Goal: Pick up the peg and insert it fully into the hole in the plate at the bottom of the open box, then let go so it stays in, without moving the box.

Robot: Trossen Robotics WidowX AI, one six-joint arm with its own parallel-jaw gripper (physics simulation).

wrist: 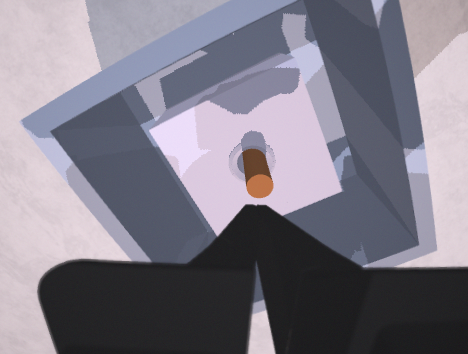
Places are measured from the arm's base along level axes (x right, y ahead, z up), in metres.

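Pixels of known places: gripper, fingertip midpoint: [254,215].
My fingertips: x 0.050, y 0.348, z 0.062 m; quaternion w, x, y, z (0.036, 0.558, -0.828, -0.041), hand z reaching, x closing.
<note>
Ahead of a thing's pixels: the offset from my fingertips to its top centre. "*": to the spot under its first point. Level surfaces: height alone.
The peg @(dx -0.008, dy -0.004, dz -0.034 m) [258,172], brown with an orange end face, stands up from the hole @(* dx -0.001, dy +0.007, dz -0.062 m) [234,159] in the pale pink plate @(dx -0.007, dy -0.002, dz -0.061 m) [210,200] at the bottom of the open box @(* dx +0.070, dy +0.026, dz -0.024 m) [130,52]. Its lower end is at the hole and its top end points toward the camera, leaning slightly in the view. How deep it sits cannot be told. My gripper [254,215] is shut with nothing between its fingertips. In the view the tips are just below the peg's top end, apart from it.
The blue-grey box walls rise around the plate on all sides, with the right wall [370,130] and left wall [115,180] close around the plate. A pale mottled surface @(dz -0.122 m) [30,210] lies outside the box.
</note>
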